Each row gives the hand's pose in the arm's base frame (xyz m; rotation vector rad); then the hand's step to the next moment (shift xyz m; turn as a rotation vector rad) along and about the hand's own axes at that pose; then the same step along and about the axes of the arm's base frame.
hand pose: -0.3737 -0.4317 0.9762 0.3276 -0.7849 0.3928
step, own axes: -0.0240 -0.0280 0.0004 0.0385 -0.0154 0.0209
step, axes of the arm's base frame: -0.0029 -0.0300 -0.0212 0.0189 -0.0140 0.0400
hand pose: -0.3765 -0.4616 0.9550 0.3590 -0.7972 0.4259
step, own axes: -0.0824 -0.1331 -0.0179 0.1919 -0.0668 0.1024
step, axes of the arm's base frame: 0.0253 -0.1247 -0.0929 0.0904 -0.0604 0.1999
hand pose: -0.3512 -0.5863 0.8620 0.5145 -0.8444 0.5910
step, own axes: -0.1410 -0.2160 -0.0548 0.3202 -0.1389 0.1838
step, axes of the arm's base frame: 0.0984 -0.1608 -0.1844 0.1621 -0.1289 0.3357
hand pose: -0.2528 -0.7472 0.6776 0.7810 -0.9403 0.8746
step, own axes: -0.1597 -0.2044 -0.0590 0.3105 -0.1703 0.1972
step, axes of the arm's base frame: 0.1498 -0.0821 -0.2039 0.1822 -0.1567 0.3264
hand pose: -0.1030 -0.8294 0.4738 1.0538 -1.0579 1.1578
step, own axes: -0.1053 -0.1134 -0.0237 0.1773 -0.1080 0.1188
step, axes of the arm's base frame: 0.1044 -0.0060 -0.1165 0.1142 -0.0966 0.1867
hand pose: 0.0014 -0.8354 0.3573 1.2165 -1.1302 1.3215
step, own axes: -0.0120 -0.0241 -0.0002 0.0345 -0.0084 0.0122
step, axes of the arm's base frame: 0.0243 0.0016 -0.0116 0.0087 -0.0091 0.0354
